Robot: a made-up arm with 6 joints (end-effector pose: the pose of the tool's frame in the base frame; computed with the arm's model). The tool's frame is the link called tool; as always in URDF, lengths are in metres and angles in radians.
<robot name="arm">
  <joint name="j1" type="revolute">
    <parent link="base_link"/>
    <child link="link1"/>
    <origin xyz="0.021 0.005 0.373" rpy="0 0 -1.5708"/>
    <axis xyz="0 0 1"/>
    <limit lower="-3.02" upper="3.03" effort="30" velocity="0.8"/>
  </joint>
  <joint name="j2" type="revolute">
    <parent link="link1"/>
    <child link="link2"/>
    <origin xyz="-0.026 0.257 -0.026" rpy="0 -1.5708 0"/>
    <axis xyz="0 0 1"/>
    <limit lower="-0.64" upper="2.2" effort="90" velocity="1.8"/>
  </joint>
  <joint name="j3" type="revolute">
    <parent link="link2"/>
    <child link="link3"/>
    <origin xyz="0.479 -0.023 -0.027" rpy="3.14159 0 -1.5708"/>
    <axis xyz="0 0 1"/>
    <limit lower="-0.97" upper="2.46" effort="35" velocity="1.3"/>
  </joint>
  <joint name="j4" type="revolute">
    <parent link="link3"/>
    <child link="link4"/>
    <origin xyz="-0.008 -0.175 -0.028" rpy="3.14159 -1.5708 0"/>
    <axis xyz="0 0 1"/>
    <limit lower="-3.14" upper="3.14" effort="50" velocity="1.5"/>
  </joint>
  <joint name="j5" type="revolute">
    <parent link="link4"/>
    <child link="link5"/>
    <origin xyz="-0.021 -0.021 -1.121" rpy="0 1.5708 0"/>
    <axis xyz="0 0 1"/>
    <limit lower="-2.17" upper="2.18" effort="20" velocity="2.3"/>
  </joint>
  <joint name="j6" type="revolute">
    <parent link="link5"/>
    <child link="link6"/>
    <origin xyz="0.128 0.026 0.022" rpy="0 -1.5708 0"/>
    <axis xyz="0 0 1"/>
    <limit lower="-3.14" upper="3.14" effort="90" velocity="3"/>
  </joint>
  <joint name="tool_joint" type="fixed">
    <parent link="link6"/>
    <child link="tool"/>
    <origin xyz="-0.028 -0.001 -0.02" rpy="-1.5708 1.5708 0"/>
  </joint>
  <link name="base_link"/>
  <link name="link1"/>
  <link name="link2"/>
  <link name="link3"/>
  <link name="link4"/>
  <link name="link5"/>
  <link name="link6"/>
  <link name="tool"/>
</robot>
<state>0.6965 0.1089 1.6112 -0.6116 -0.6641 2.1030</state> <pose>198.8 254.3 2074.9 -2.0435 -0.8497 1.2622</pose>
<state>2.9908 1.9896 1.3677 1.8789 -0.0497 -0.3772</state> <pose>-1791.9 254.2 -450.8 -1.5349 0.6060 2.9332</pose>
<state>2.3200 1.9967 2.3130 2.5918 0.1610 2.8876</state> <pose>-1290.7 1323.0 727.9 0.7829 -0.1781 2.4052</pose>
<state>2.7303 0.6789 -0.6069 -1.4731 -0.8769 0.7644</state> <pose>-1012.9 282.3 -393.6 2.0066 0.6878 -2.1221</pose>
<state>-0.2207 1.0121 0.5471 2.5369 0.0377 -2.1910</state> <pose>1849.7 -344.0 188.5 -0.3346 0.4959 -0.1963</pose>
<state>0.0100 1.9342 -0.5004 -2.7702 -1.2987 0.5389</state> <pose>52.9 69.6 -820.8 -3.1155 1.0294 0.7554</pose>
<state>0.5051 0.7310 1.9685 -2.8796 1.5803 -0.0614</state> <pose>792.1 394.9 1778.8 3.1133 0.3310 0.2277</pose>
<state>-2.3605 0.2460 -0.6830 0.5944 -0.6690 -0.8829</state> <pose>-829.1 -836.4 -142.3 -0.9989 1.2110 2.5174</pose>
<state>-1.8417 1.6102 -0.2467 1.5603 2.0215 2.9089</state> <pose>-24.4 -644.1 -710.2 -2.5935 -0.4282 -0.4165</pose>
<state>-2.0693 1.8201 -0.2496 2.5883 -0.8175 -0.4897</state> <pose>-185.3 -274.5 -973.2 3.0243 1.1143 -3.1237</pose>
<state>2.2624 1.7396 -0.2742 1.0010 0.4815 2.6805</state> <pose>-285.2 275.2 -941.8 -1.6438 1.1381 -2.0734</pose>
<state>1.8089 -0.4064 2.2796 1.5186 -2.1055 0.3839</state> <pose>374.3 -911.0 1119.2 0.7651 0.1850 0.7452</pose>
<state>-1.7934 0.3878 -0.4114 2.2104 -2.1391 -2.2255</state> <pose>-383.3 -1324.7 220.7 0.0579 -0.8280 2.8973</pose>
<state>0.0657 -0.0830 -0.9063 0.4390 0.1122 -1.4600</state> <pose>1232.7 135.4 39.2 1.0653 0.7207 0.1291</pose>
